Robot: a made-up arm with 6 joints. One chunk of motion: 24 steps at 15 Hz.
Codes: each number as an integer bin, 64 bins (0 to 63) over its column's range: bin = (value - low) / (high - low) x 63, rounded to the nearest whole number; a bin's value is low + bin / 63 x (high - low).
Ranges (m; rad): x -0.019..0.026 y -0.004..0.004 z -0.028..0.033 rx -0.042..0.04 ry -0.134..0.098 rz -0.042..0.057
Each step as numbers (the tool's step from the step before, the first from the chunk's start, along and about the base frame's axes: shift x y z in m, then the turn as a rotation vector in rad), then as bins.
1 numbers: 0.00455 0.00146 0.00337 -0.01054 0.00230 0.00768
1 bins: 33 43 32 24 37 32
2 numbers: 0.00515 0.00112 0.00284 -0.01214 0.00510 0.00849
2 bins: 34 40 32 23 38 32
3 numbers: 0.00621 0.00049 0.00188 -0.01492 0.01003 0.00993
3 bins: 35 35 31 21 39 33
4 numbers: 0.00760 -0.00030 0.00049 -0.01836 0.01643 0.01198
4 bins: 37 29 29 18 41 34
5 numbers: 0.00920 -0.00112 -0.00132 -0.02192 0.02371 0.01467
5 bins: 39 23 28 15 43 36
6 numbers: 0.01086 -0.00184 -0.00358 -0.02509 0.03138 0.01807
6 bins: 42 17 25 13 45 38
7 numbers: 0.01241 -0.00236 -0.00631 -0.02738 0.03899 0.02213
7 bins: 44 13 22 11 47 41
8 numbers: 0.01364 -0.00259 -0.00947 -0.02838 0.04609 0.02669
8 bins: 46 11 19 10 49 44
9 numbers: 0.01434 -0.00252 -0.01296 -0.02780 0.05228 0.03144
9 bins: 47 12 16 11 51 47
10 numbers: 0.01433 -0.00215 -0.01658 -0.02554 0.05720 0.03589
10 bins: 47 15 12 13 52 50
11 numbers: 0.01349 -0.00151 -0.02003 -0.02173 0.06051 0.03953
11 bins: 45 20 8 16 53 52
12 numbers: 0.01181 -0.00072 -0.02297 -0.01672 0.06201 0.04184
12 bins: 43 26 5 19 53 53
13 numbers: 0.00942 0.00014 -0.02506 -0.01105 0.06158 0.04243
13 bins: 40 33 3 24 53 54
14 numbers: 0.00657 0.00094 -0.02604 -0.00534 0.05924 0.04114
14 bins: 36 39 2 28 52 53
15 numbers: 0.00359 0.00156 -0.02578 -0.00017 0.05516 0.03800
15 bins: 32 44 2 32 51 51
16 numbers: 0.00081 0.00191 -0.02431 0.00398 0.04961 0.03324
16 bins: 28 47 4 35 50 48
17 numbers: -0.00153 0.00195 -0.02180 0.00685 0.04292 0.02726
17 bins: 24 47 6 38 48 44
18 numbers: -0.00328 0.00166 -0.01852 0.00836 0.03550 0.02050
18 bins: 22 45 10 39 46 40
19 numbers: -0.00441 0.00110 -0.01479 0.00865 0.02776 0.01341
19 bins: 20 40 14 39 44 35
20 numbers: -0.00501 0.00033 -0.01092 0.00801 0.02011 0.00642
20 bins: 20 34 18 38 42 31
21 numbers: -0.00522 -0.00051 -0.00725 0.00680 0.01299 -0.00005
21 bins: 19 27 21 37 40 27
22 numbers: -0.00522 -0.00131 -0.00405 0.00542 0.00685 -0.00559
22 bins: 19 21 25 36 38 23
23 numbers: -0.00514 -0.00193 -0.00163 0.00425 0.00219 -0.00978
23 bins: 19 16 27 36 37 21
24 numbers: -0.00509 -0.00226 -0.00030 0.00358 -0.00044 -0.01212
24 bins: 19 14 29 35 36 19
